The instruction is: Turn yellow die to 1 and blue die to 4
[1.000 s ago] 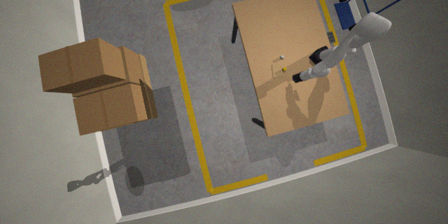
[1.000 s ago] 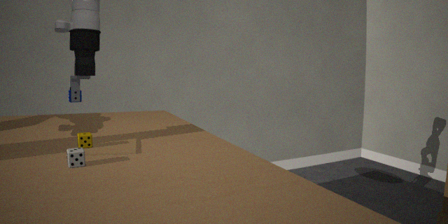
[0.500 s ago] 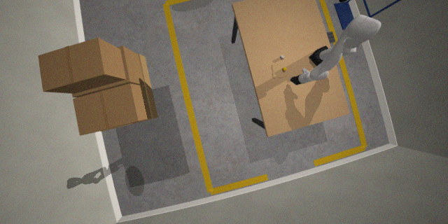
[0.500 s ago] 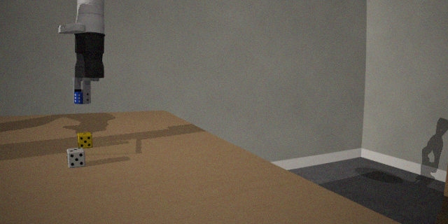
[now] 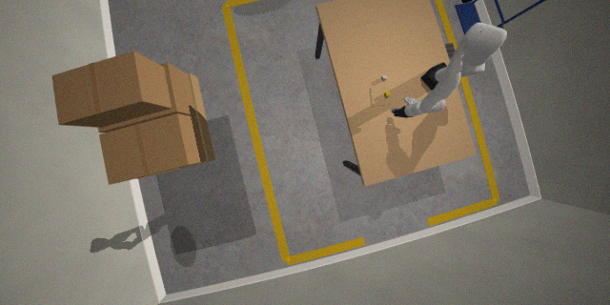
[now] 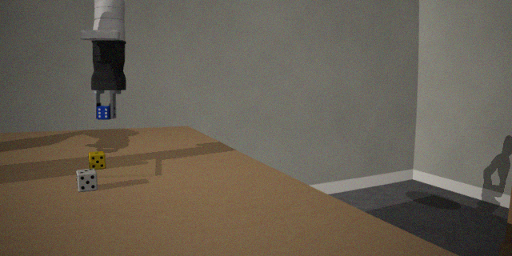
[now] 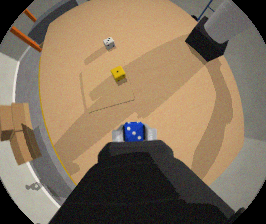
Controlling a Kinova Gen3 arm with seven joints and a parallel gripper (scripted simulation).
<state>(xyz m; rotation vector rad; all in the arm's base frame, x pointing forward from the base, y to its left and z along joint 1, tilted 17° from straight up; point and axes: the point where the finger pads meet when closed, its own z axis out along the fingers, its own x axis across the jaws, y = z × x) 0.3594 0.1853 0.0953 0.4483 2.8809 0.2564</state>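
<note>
My hand is 140 mm to the left of the tan mat, 100 mm above it and 40 mm short of it. From my hand the other things lie so: white die (270 mm to the right, 90 mm below, 10 mm behind); then yellow die (140 mm to the right, 90 mm below, 10 mm behind); then blue die (right at my hand).
</note>
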